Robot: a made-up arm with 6 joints. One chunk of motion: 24 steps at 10 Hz.
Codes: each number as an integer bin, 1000 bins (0 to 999) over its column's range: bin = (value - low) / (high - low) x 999, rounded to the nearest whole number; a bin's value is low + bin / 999 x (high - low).
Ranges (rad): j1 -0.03..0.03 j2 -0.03..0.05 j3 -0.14..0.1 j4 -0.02..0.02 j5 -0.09..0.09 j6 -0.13..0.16
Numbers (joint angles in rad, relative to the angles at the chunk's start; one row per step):
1: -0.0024 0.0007 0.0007 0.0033 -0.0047 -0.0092
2: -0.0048 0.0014 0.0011 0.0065 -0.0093 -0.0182
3: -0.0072 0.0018 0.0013 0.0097 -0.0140 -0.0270
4: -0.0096 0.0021 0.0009 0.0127 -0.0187 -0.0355
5: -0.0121 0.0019 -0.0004 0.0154 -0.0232 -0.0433
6: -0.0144 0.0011 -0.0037 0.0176 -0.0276 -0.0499
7: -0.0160 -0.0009 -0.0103 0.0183 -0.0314 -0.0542
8: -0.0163 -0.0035 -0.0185 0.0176 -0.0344 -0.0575
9: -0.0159 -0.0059 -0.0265 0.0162 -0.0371 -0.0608
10: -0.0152 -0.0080 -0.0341 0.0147 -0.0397 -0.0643
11: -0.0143 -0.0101 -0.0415 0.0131 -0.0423 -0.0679
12: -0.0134 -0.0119 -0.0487 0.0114 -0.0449 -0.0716
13: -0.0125 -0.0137 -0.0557 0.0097 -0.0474 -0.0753
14: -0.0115 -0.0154 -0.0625 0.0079 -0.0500 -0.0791
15: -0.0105 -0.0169 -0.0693 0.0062 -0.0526 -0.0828
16: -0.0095 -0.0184 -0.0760 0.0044 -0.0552 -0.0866
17: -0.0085 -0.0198 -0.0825 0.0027 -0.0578 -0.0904
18: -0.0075 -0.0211 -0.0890 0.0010 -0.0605 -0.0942
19: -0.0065 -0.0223 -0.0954 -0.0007 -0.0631 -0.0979
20: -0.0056 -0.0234 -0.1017 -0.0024 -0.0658 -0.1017
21: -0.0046 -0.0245 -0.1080 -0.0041 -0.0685 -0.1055
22: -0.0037 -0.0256 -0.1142 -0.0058 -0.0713 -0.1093
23: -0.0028 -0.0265 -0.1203 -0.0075 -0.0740 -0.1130
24: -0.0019 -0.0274 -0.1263 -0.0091 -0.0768 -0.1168
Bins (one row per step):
1: 460 383 586 582 473 416
2: 420 392 587 662 448 385
3: 380 397 588 742 422 355
4: 340 401 586 817 396 326
5: 298 398 581 884 371 299
6: 260 388 567 939 346 276
7: 233 363 540 957 325 261
8: 228 331 506 939 309 250
9: 235 301 472 904 294 238
10: 246 275 441 867 279 226
11: 261 249 410 827 265 214
12: 276 226 380 784 250 201
13: 291 204 351 742 236 188
14: 308 182 323 697 222 175
15: 325 164 294 654 208 163
16: 341 145 266 609 193 150
17: 358 127 239 567 179 136
18: 375 111 212 524 164 123
19: 391 96 186 482 149 111
20: 406 82 159 440 134 97
21: 423 69 133 397 119 84
22: 438 55 107 355 104 71
23: 453 44 82 312 89 59
24: 468 32 57 272 73 45

